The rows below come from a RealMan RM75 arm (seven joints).
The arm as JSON. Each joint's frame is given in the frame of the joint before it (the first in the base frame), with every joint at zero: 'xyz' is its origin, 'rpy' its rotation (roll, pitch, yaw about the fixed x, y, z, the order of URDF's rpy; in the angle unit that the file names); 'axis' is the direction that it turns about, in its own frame. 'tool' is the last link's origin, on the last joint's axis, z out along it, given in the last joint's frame.
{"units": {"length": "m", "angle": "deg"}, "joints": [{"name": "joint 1", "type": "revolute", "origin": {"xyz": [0.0, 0.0, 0.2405], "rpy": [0.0, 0.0, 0.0]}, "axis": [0.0, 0.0, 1.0]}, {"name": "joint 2", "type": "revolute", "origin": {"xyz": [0.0, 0.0, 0.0], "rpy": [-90.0, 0.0, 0.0]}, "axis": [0.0, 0.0, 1.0]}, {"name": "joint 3", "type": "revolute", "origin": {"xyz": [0.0, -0.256, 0.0], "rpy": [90.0, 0.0, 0.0]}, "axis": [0.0, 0.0, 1.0]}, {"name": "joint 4", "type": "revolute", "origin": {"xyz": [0.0, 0.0, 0.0], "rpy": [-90.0, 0.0, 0.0]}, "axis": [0.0, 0.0, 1.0]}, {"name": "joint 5", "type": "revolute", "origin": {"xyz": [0.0, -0.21, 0.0], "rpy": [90.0, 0.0, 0.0]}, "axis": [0.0, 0.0, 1.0]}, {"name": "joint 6", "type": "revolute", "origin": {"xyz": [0.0, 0.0, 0.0], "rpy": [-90.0, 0.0, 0.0]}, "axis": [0.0, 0.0, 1.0]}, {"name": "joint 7", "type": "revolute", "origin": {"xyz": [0.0, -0.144, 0.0], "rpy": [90.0, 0.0, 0.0]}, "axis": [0.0, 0.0, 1.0]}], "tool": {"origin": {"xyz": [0.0, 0.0, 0.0], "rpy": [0.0, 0.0, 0.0]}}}
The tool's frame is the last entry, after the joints.
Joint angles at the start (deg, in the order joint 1, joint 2, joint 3, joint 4, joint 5, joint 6, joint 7):
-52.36, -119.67, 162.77, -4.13, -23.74, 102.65, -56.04
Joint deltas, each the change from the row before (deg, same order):
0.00, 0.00, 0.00, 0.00, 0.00, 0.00, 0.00
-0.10, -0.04, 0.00, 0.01, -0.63, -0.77, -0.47
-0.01, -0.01, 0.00, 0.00, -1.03, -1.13, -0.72
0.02, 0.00, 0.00, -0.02, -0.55, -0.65, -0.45
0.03, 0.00, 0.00, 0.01, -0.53, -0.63, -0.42
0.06, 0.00, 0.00, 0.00, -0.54, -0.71, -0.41
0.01, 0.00, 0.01, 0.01, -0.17, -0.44, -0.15
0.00, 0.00, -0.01, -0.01, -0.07, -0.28, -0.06
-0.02, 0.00, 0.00, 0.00, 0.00, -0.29, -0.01
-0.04, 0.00, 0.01, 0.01, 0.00, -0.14, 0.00
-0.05, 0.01, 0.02, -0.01, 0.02, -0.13, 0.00
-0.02, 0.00, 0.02, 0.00, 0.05, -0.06, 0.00
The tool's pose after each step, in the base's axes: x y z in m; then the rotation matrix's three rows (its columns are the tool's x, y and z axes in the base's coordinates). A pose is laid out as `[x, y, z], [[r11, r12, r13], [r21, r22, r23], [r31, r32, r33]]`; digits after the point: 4 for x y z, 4 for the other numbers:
[-0.1371, 0.3222, -0.0602], [[0.5667, 0.0975, 0.8181], [0.1789, -0.9838, -0.0067], [0.8042, 0.1502, -0.5750]]
[-0.1365, 0.3247, -0.0606], [[0.5648, 0.1130, 0.8175], [0.1842, -0.9829, 0.0086], [0.8044, 0.1457, -0.5759]]
[-0.1366, 0.3285, -0.0607], [[0.5604, 0.1392, 0.8165], [0.1930, -0.9806, 0.0348], [0.8055, 0.1381, -0.5763]]
[-0.1369, 0.3306, -0.0608], [[0.5580, 0.1551, 0.8152], [0.1989, -0.9787, 0.0500], [0.8056, 0.1343, -0.5770]]
[-0.1372, 0.3326, -0.0608], [[0.5554, 0.1702, 0.8140], [0.2048, -0.9767, 0.0645], [0.8060, 0.1309, -0.5773]]
[-0.1379, 0.3347, -0.0610], [[0.5530, 0.1869, 0.8119], [0.2108, -0.9742, 0.0807], [0.8061, 0.1266, -0.5782]]
[-0.1382, 0.3357, -0.0613], [[0.5538, 0.1947, 0.8096], [0.2133, -0.9730, 0.0882], [0.8049, 0.1238, -0.5804]]
[-0.1385, 0.3363, -0.0615], [[0.5548, 0.1992, 0.8078], [0.2142, -0.9724, 0.0928], [0.8039, 0.1215, -0.5822]]
[-0.1387, 0.3369, -0.0619], [[0.5570, 0.2025, 0.8055], [0.2144, -0.9720, 0.0961], [0.8024, 0.1191, -0.5848]]
[-0.1386, 0.3372, -0.0621], [[0.5582, 0.2034, 0.8044], [0.2142, -0.9720, 0.0971], [0.8016, 0.1181, -0.5861]]
[-0.1386, 0.3376, -0.0623], [[0.5599, 0.2039, 0.8031], [0.2138, -0.9720, 0.0977], [0.8005, 0.1170, -0.5878]]
[-0.1386, 0.3376, -0.0625], [[0.5613, 0.2038, 0.8022], [0.2139, -0.9720, 0.0973], [0.7995, 0.1169, -0.5891]]

